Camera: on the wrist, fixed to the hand. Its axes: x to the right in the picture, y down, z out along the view.
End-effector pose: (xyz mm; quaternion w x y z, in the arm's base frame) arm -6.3 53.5 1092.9 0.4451 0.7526 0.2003 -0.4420
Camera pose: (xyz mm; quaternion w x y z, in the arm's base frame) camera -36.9 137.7 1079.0 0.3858 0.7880 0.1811 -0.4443
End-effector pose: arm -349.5 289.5 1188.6 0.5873 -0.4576 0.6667 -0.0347
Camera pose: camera -353.2 229.4 1256.3 0.6058 -0.4189 0.6701 -0.0921
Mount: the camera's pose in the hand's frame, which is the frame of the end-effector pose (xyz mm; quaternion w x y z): -12.2 -72.2 -53.4 0.9974 0.0693 0.0173 -0.0057
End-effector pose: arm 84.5 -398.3 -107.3 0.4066 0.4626 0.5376 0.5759
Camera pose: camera 33.5 -416.5 -180.0 0.3675 0.4766 0.5858 0.5428
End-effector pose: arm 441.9 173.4 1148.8 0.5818 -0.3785 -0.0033 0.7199
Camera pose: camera 531.9 163.2 1149.4 0.6107 -0.3496 0.0545 0.7084
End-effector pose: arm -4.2 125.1 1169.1 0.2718 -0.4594 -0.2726 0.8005
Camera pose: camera 61.6 177.5 1202.9 0.3122 -0.4517 -0.2143 0.8078
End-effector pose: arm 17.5 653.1 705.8 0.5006 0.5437 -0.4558 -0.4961
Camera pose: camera 69.5 676.1 635.2 0.4667 0.5882 -0.4772 -0.4567
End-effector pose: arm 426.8 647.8 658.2 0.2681 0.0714 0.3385 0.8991
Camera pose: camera 451.9 656.1 571.5 0.2617 0.0723 0.4050 0.8731
